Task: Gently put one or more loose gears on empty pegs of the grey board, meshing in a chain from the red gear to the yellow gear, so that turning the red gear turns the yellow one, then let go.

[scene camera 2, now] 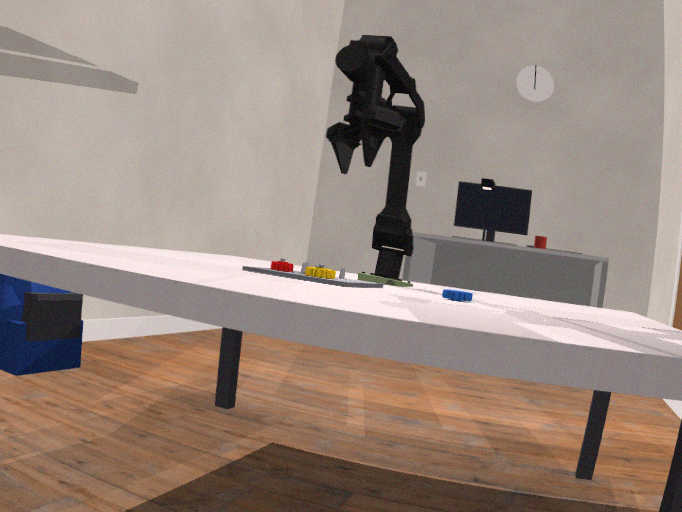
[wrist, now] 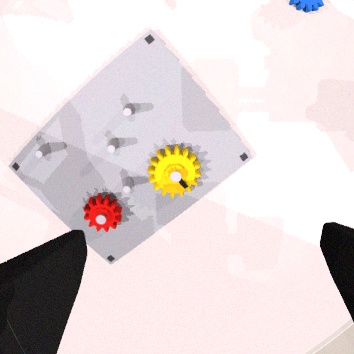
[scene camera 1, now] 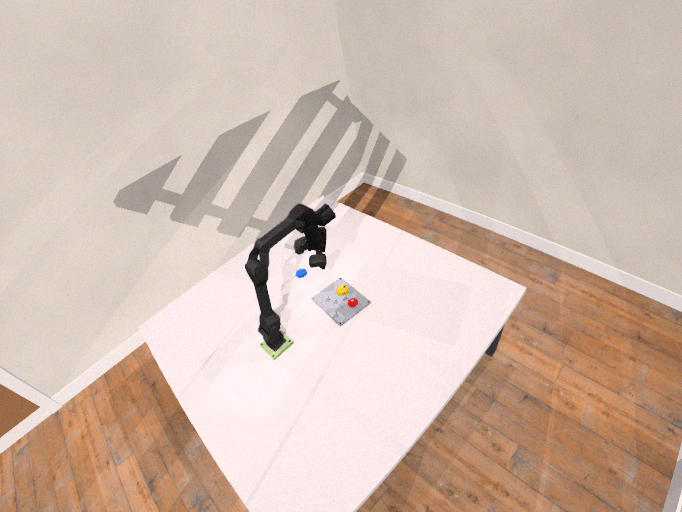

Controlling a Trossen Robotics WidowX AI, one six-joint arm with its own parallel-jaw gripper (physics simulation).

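Pixels of known places: gripper, between the fingertips: (scene camera 2: 355,170) (wrist: 207,240); arm's base, origin of its link: (scene camera 2: 386,278) (scene camera 1: 276,342).
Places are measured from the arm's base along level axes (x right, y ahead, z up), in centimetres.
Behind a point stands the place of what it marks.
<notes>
The grey board (scene camera 1: 351,313) @(y 29.0, x 15.9, z -0.5 cm) (scene camera 2: 358,283) @(y 36.7, x -2.5, z -0.6 cm) (wrist: 150,65) @(y 27.9, x -1.9, z -0.5 cm) lies flat on the table. The red gear (scene camera 1: 352,302) @(y 32.9, x 13.7, z 1.2 cm) (scene camera 2: 282,266) @(y 35.4, x 12.4, z 0.3 cm) (wrist: 103,211) @(y 33.3, x 12.5, z 1.2 cm) and the larger yellow gear (scene camera 1: 342,289) @(y 36.0, x 5.3, z 1.2 cm) (scene camera 2: 320,272) @(y 38.9, x 4.0, z 0.4 cm) (wrist: 175,167) @(y 36.0, x 4.1, z 1.2 cm) sit on its pegs, apart from each other. Several pegs are empty, one of them (wrist: 127,188) @(y 33.6, x 8.6, z 1.6 cm) near the gap between these gears. The loose blue gear (scene camera 1: 301,272) @(y 34.3, x -20.2, z -0.5 cm) (scene camera 2: 457,295) @(y 36.4, x -20.0, z -0.3 cm) (wrist: 307,4) @(y 35.2, x -18.3, z 0.3 cm) lies flat on the table off the board, partly cut off in the wrist view. My gripper (scene camera 1: 310,257) (scene camera 2: 356,168) @(y 33.4, x 1.7, z 19.5 cm) (wrist: 207,240) @(y 33.4, x 1.7, z 19.5 cm) is open and empty, high above the table.
The green base plate (scene camera 1: 275,347) @(y -1.9, x 2.1, z 0.6 cm) (scene camera 2: 404,283) @(y 4.1, x -5.1, z -0.5 cm) of the arm is on the table (scene camera 1: 385,396) @(y 8.3, x 48.6, z -1.3 cm), to one side of the board. A grey desk with a monitor (scene camera 2: 493,208) and a red cup (scene camera 2: 540,241) stands in the background. A blue object (scene camera 2: 41,352) stands beyond the table.
</notes>
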